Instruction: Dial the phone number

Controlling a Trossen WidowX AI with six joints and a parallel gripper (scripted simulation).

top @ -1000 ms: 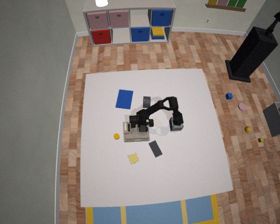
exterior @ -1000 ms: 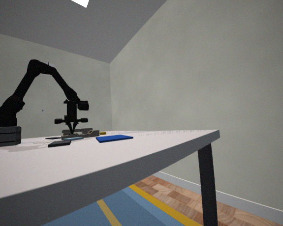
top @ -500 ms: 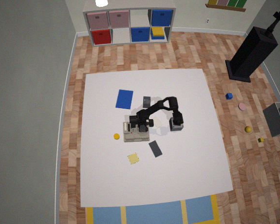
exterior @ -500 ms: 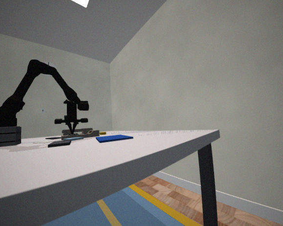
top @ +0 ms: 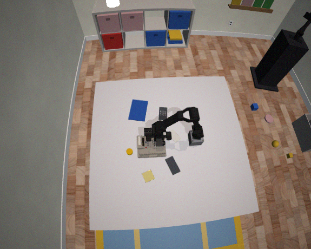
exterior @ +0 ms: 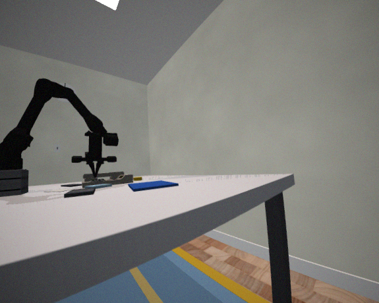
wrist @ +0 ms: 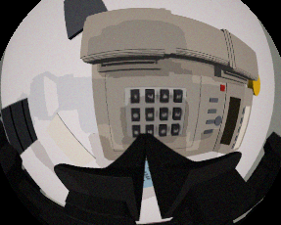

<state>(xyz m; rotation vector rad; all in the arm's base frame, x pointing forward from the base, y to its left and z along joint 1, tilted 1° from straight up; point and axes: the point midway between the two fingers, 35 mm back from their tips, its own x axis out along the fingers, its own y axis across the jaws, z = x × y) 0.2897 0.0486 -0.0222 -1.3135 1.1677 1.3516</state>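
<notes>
My gripper is now 50 mm to the right of the beige desk phone, 50 mm short of it and 50 mm above it. From my hand the other things lie so: dark grey card (180 mm to the left, 130 mm behind, 70 mm below); handset (100 mm to the left, 40 mm ahead, 30 mm below); cream note (120 mm behind, 70 mm below, 60 mm to the right).
</notes>
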